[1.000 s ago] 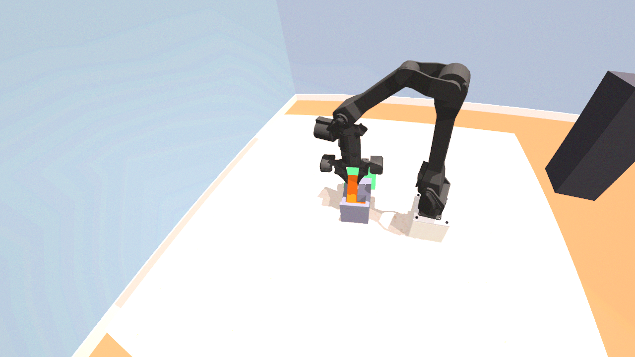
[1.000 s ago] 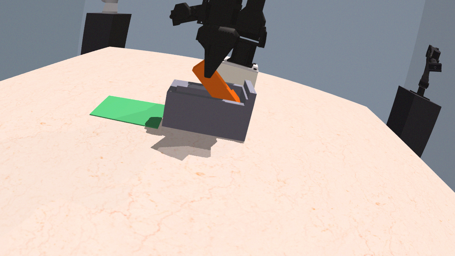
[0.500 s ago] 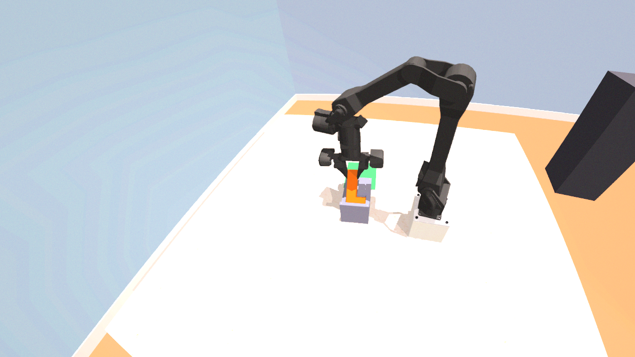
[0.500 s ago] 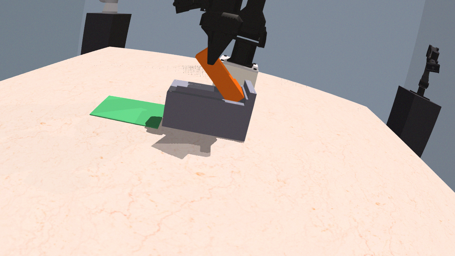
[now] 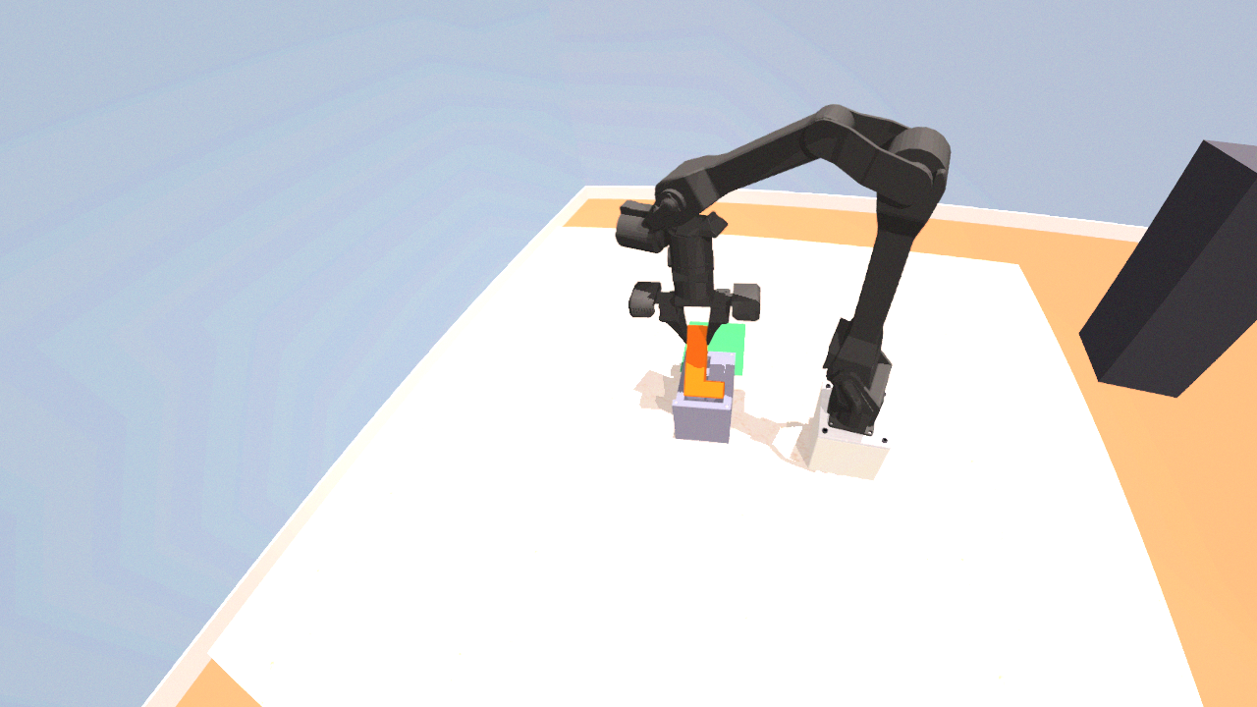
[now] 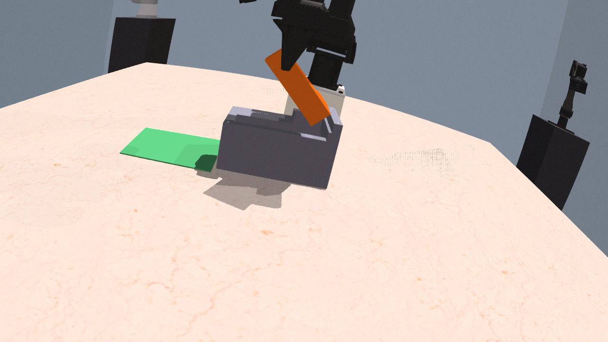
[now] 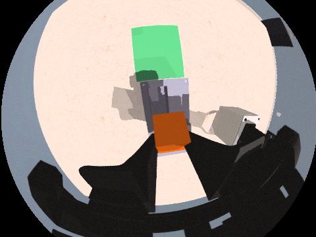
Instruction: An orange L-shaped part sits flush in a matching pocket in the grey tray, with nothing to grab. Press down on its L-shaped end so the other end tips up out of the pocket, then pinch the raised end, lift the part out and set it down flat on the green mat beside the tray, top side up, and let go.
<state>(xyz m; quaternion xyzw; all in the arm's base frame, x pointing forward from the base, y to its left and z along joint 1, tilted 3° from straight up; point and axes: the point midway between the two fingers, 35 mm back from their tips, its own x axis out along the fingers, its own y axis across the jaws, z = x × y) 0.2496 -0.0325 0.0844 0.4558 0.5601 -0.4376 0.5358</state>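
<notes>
Right now the green mat is 160 mm below my gripper tip, 140 mm to the right of it and 20 mm ahead of it. The rest, counted from my gripper tip: orange L-shaped part: 30 mm to the left, 30 mm below, 20 mm behind.
</notes>
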